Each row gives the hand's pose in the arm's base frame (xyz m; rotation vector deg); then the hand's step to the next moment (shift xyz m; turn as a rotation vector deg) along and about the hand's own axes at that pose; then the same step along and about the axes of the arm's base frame.
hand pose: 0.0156 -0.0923 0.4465 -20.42 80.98 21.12
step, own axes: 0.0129 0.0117 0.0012 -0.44 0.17 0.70
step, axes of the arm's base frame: -0.0027 0.0114 -0.0129 0.49 0.45 0.52
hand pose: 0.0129 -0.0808 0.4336 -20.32 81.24 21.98
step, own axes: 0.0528 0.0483 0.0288 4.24 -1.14 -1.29
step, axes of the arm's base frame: 0.0090 0.0585 -0.0494 -0.14 -1.41 -4.35
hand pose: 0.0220 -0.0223 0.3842 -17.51 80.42 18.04
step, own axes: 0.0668 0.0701 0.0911 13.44 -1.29 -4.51
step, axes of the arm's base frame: 0.0647 0.1024 -0.0548 -1.73 -2.48 -13.91
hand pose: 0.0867 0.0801 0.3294 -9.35 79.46 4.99
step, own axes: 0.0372 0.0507 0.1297 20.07 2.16 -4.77
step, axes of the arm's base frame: 0.1247 0.0702 -0.0172 -1.31 0.64 -20.69
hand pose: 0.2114 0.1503 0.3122 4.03 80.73 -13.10
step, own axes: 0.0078 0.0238 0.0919 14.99 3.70 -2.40
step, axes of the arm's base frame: 0.0950 0.0054 0.0053 0.56 2.30 -15.44
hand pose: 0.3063 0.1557 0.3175 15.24 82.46 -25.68
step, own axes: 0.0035 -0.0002 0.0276 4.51 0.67 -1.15
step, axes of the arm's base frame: 0.0247 -0.0127 -0.0001 -0.41 0.49 -4.66
